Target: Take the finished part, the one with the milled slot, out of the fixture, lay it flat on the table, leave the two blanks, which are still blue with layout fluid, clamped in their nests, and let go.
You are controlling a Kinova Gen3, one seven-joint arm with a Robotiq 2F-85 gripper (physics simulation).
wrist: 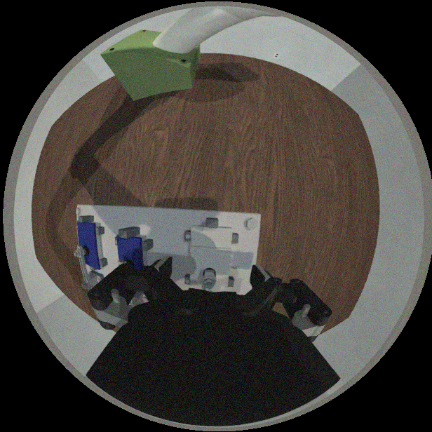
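Observation:
The finished part (pixel 212 237), pale grey with a line across it where the slot seems to run, lies in the right-hand nest of the light fixture plate (pixel 165 224). Small dark stops stand around it, and a clamp tip (pixel 209 276) shows over its near portion. One blue blank (pixel 90 242) lies in the far left nest, and another blue blank (pixel 129 249) lies in the nest right of it; clamp tips show at both, partly hidden. My gripper (pixel 211 270) is open and empty, its fingertips in view on either side of the finished part's near portion. The gripper body hides the plate's near edge.
A green block-shaped body (pixel 155 72) with a pale rounded arm (pixel 192 32) stands at the back left, beyond the fixture. The brown wood table (pixel 300 165) extends behind and right of the plate. A clamp lever (pixel 84 270) stands at the plate's left edge.

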